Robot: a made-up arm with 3 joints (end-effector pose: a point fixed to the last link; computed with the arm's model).
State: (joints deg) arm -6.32 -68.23 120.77
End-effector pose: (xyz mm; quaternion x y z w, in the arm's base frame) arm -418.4 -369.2 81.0 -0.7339 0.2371 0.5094 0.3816
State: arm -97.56 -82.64 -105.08
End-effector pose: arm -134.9 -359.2 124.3 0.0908 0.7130 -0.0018 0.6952
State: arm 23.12 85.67 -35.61
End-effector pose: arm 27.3 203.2 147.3 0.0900 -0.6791 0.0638 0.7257
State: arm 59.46 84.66 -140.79
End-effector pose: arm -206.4 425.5 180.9 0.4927 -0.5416 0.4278 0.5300
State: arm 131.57 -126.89 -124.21
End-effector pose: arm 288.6 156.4 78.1 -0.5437 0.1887 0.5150 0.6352
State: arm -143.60 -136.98 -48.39
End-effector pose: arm 305.2 -503.9 309.8 -0.7592 0.4078 0.1986 0.4667
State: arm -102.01 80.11 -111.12
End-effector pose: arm -76.0 -419.1 176.8 -0.6801 -0.2616 -0.6704 0.1401
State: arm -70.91 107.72 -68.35
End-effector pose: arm -299.6 -132.6 214.8 0.6574 -0.3521 0.6525 0.1343
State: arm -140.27 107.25 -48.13
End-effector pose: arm -43.7 -255.0 242.7 -0.7736 0.0224 -0.6209 0.1248
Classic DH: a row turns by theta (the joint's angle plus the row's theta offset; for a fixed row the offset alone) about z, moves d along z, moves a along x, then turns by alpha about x. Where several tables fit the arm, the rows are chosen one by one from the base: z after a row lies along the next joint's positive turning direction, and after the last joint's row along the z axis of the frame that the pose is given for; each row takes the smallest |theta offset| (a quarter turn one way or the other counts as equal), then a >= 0, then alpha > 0; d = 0 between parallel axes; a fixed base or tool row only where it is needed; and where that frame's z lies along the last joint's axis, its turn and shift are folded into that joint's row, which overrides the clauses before.
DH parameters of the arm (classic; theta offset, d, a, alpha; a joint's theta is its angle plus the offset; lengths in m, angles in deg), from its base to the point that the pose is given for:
base (fixed): 0 0 0 180
joint 1: 0 -0.1461 -0.3588 -90
joint 2: -90 0.042 0.1548 90
joint 3: -90 -0.0242 0.1084 90
tool (fixed): -90 -0.2601 0 0

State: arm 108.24 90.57 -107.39
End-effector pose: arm 285.7 311.7 170.0 -0.0086 -0.7060 -0.0019 0.7082
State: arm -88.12 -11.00 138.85
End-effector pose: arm 283.4 -350.3 111.8 -0.6931 -0.6239 0.3077 0.1890
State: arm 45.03 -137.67 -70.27
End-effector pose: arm -163.7 502.7 233.7 0.4840 0.6249 -0.6088 0.0673
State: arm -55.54 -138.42 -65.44
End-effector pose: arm -472.5 -265.1 253.0 -0.1967 0.7853 -0.3080 0.4997
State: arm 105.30 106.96 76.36
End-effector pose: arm -244.3 127.3 263.0 0.7254 0.0908 0.6732 0.1111
